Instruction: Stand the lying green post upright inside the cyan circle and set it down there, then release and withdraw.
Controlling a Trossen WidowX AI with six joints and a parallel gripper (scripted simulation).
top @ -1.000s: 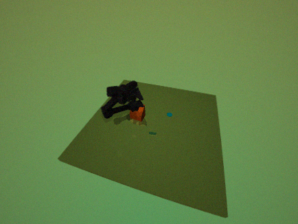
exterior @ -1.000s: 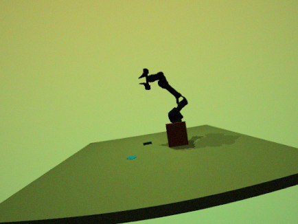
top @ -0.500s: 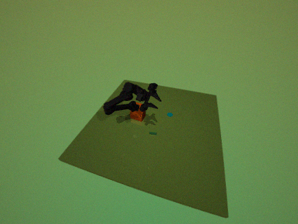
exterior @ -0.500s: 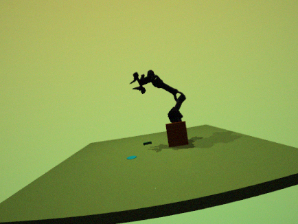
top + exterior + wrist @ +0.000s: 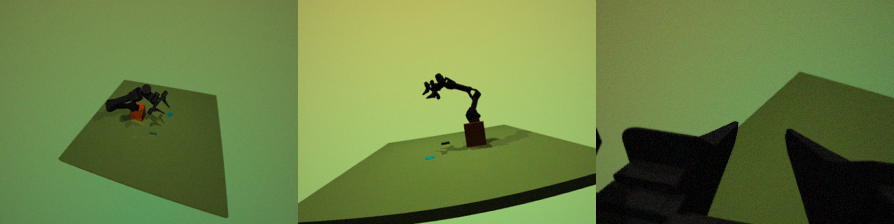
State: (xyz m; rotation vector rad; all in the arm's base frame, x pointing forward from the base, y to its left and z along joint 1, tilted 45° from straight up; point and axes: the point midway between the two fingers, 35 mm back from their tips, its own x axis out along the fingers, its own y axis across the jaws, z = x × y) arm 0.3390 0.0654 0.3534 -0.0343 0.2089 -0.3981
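The green post is 12 cm behind my gripper tip, 7 cm to the left of it and 40 cm below it. Also, from my gripper tip: cyan circle 5 cm behind, 37 cm to the left, 40 cm below.
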